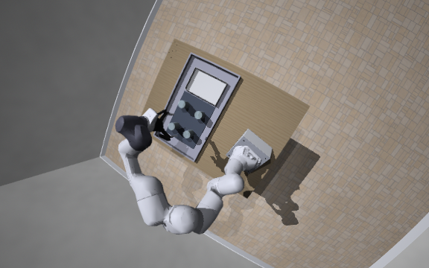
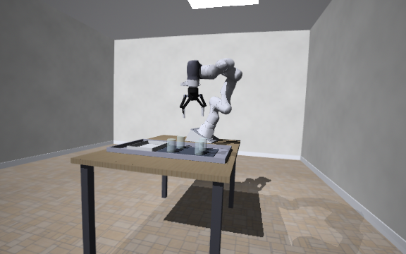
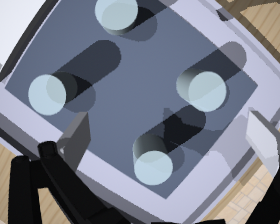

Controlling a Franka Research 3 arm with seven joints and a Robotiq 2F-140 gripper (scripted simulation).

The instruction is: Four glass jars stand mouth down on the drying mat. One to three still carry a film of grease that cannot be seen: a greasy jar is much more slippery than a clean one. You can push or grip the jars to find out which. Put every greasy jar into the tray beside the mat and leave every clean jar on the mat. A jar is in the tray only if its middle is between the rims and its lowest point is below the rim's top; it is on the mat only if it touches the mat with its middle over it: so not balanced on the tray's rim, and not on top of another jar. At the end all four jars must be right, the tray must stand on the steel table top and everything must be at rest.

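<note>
Now: the dark drying mat 10 mm ahead of my hand, 20 mm to the right of it and 260 mm below it. Round my hand: white tray 40 mm ahead, 340 mm to the right, 250 mm below.
</note>
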